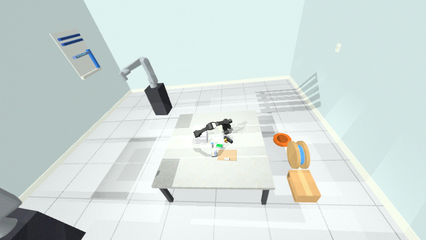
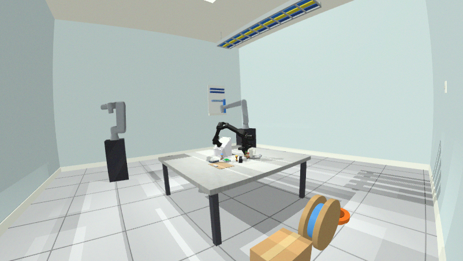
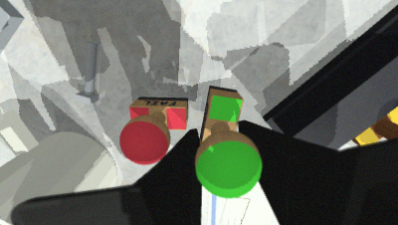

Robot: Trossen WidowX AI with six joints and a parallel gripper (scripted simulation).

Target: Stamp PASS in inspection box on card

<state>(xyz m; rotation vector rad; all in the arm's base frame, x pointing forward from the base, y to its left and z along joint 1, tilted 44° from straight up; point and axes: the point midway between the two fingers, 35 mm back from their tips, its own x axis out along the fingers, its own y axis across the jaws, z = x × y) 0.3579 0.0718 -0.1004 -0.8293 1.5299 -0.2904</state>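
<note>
Right now the green-knobbed stamp is right at my gripper tip. The rest, counted from my gripper tip: black block 10 cm to the right, 4 cm ahead, 3 cm below; yellow-knobbed stamp 13 cm to the right, 3 cm below, 1 cm ahead; red-knobbed stamp 4 cm to the left, 3 cm below, 1 cm behind.
</note>
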